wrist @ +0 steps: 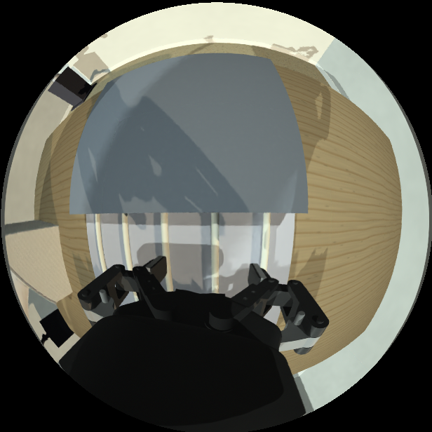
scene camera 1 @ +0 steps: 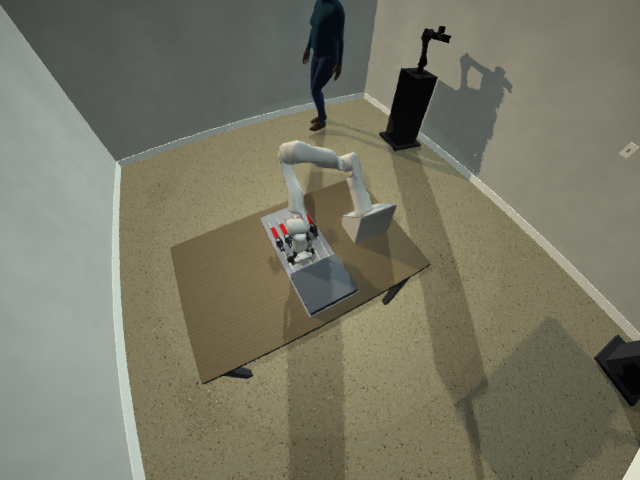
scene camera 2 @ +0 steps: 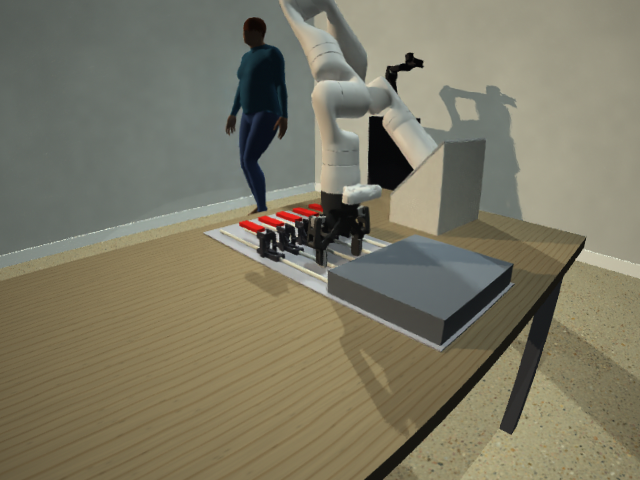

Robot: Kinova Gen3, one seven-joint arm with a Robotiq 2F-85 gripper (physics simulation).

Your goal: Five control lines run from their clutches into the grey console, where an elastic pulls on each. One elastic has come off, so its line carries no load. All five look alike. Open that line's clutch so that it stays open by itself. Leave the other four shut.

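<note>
The grey console sits on the pale base plate. The five cream control lines show side by side at its edge in the wrist view, among them the outermost line and the one beside it. Black clutches with red levers stand across the plate; the nearest lever and its neighbour lie low and look alike. The arm partly hides the others. My gripper is open and empty, pointing down over the lines between clutches and console.
The wooden table carries the plate and the arm's grey wedge mount. A person stands beyond the table. A black pedestal with a small black arm stands near the wall.
</note>
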